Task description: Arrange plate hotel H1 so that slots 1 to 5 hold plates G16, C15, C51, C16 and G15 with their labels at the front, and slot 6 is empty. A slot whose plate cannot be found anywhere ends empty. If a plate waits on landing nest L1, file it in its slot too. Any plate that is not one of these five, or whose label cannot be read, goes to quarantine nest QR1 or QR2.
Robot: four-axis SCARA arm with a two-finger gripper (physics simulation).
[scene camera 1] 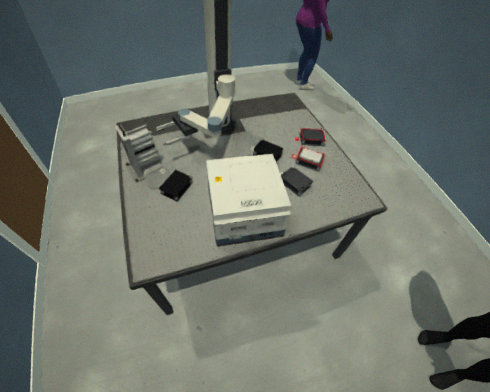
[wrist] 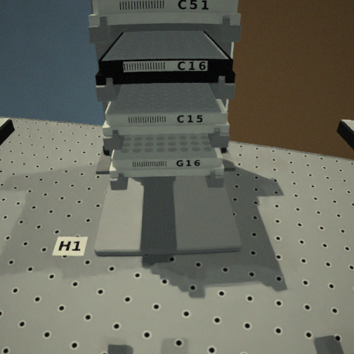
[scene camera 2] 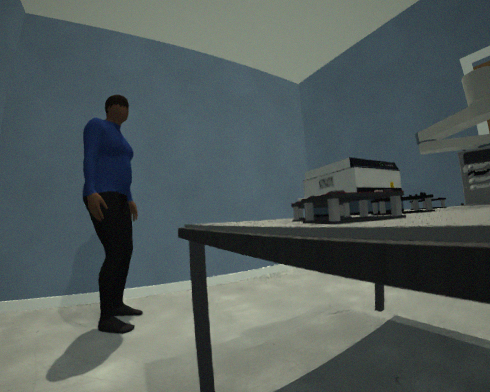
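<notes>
Plate hotel H1 (scene camera 1: 128, 152) (wrist: 120, 220) stands at the table's left. In the wrist view, white plate G16 (wrist: 167, 163) sits lowest, white C15 (wrist: 167, 119) above it, then black C16 (wrist: 167, 66), then white C51 (wrist: 166, 6), cut by the top edge. Their labels face the camera. Slots higher up are out of the wrist view. My gripper (scene camera 1: 162, 135) (wrist: 175, 101) is open and empty, its fingers apart on either side of the view, in front of the hotel. A white plate (scene camera 1: 311, 155) lies on a red-rimmed nest; its label cannot be read.
A second red-rimmed nest (scene camera 1: 313, 135) stands behind. Dark nests (scene camera 1: 176, 185) (scene camera 1: 269, 148) (scene camera 1: 297, 180) stand around the large white instrument (scene camera 1: 250, 185) (scene camera 2: 327, 180). One person (scene camera 1: 311, 30) stands behind the table, another (scene camera 2: 109, 155) off to its side.
</notes>
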